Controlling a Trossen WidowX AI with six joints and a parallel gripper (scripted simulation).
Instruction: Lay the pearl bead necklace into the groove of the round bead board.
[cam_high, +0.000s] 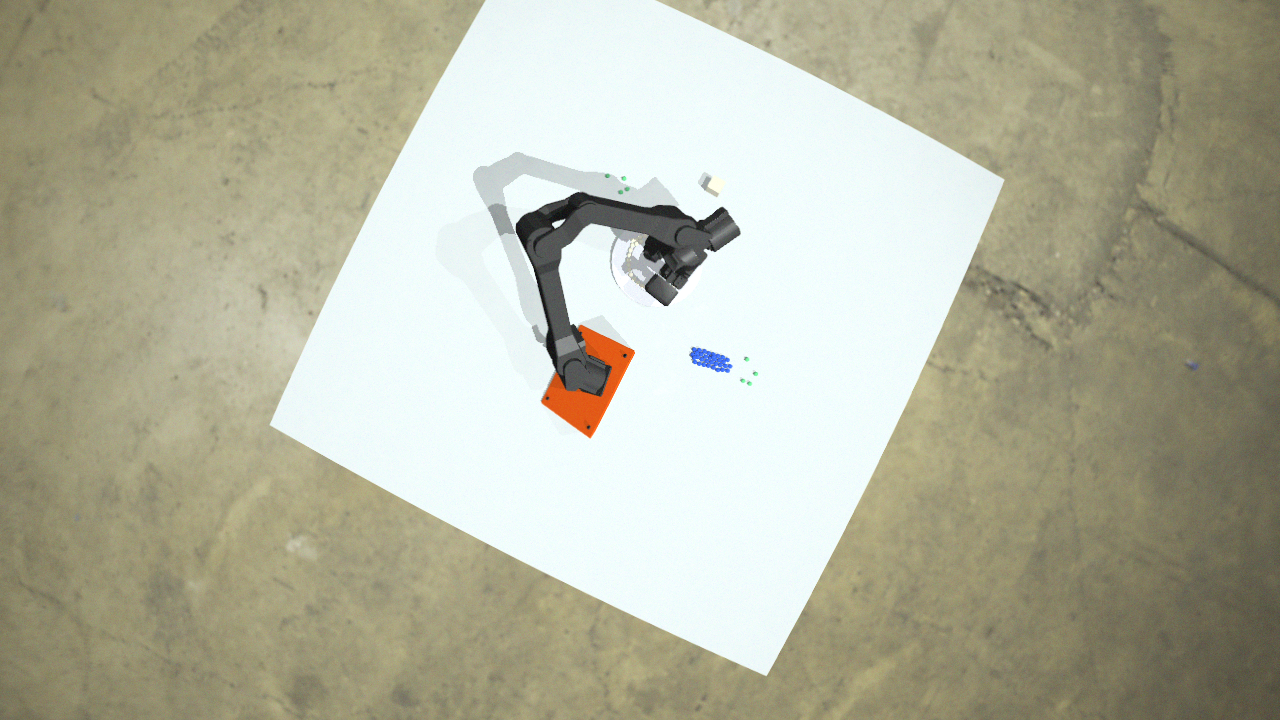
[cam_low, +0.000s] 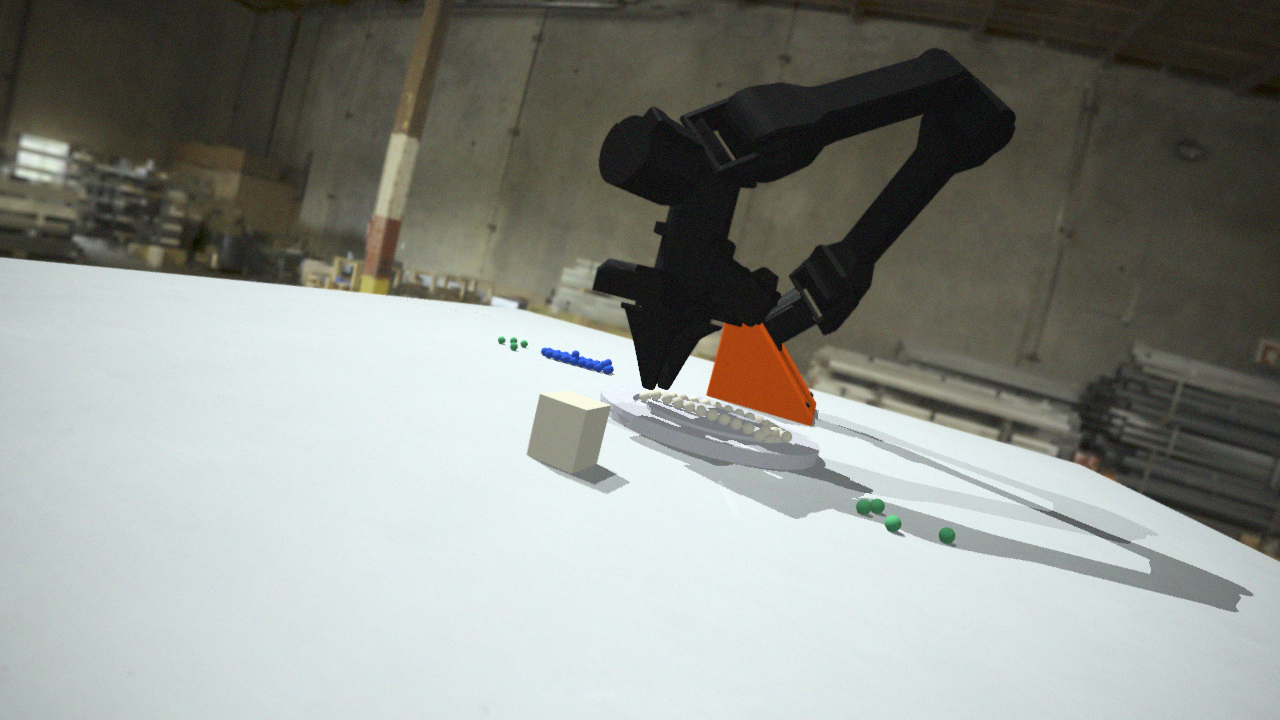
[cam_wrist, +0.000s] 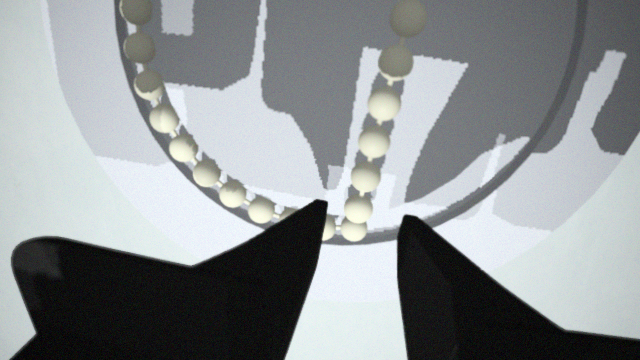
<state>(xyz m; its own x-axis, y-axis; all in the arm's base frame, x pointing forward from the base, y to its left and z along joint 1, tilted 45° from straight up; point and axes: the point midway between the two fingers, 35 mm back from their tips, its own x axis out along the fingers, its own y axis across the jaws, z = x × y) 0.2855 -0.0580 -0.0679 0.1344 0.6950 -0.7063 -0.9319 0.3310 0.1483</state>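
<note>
Right now the round bead board is 5 cm to the left of my gripper tip and 1 cm below it. Also, from my gripper tip: cream cube: 20 cm ahead, 1 cm to the right.
</note>
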